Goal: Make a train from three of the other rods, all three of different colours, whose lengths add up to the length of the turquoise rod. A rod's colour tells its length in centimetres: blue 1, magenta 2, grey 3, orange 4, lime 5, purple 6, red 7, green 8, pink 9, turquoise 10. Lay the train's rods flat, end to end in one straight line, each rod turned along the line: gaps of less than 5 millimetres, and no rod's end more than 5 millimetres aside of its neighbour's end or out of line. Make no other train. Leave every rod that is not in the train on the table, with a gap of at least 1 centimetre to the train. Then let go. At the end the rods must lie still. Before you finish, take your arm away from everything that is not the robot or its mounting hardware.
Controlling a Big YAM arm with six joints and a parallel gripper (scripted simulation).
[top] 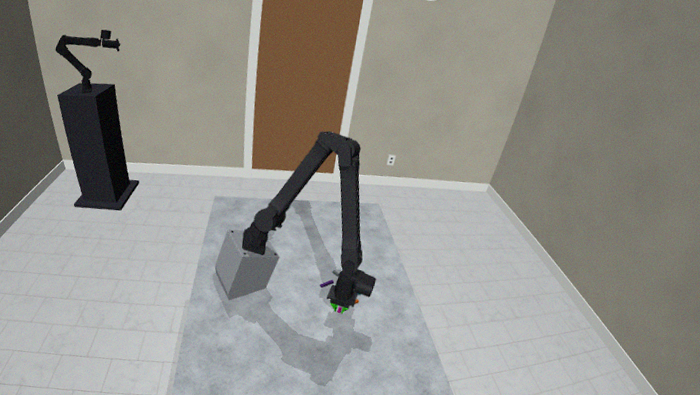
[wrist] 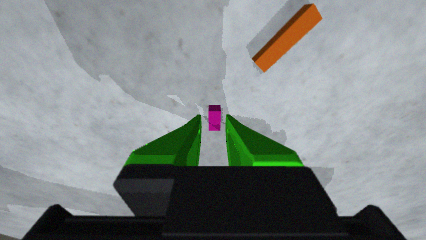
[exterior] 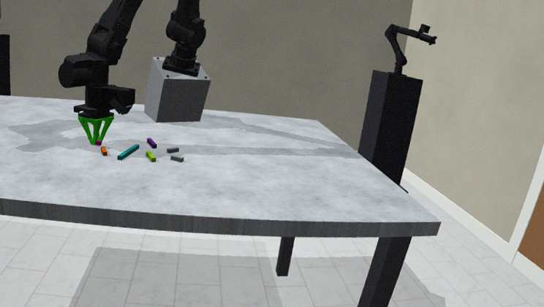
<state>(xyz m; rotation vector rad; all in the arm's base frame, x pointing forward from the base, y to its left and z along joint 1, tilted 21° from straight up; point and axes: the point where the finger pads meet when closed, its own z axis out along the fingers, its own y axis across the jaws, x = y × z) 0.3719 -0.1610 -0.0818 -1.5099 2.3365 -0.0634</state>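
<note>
My hand is right at the magenta rod. Also, from my hand: purple rod (14 cm to the left, 3 cm behind); then turquoise rod (10 cm to the left, 5 cm ahead); then orange rod (6 cm ahead, 4 cm to the left).
</note>
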